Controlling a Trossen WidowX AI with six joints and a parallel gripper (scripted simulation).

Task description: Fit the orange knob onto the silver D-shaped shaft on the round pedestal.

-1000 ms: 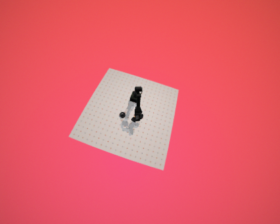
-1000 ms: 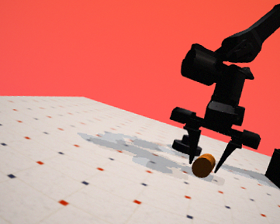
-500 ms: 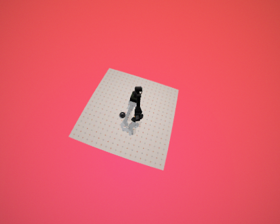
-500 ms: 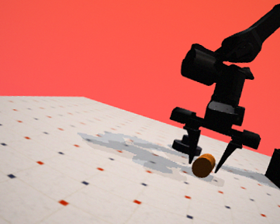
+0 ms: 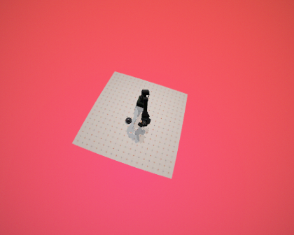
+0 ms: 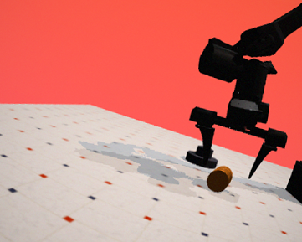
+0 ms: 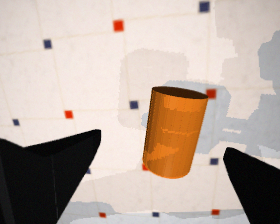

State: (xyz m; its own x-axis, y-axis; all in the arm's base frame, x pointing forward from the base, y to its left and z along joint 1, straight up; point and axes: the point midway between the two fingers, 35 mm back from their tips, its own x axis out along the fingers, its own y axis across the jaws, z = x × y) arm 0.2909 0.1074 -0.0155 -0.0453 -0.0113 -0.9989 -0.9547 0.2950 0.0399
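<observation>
Right now the orange knob is 2 cm to the left of my gripper tip, 2 cm below it and 1 cm ahead of it. Also, from my gripper tip: black round pedestal: 20 cm to the right, 3 cm ahead.
</observation>
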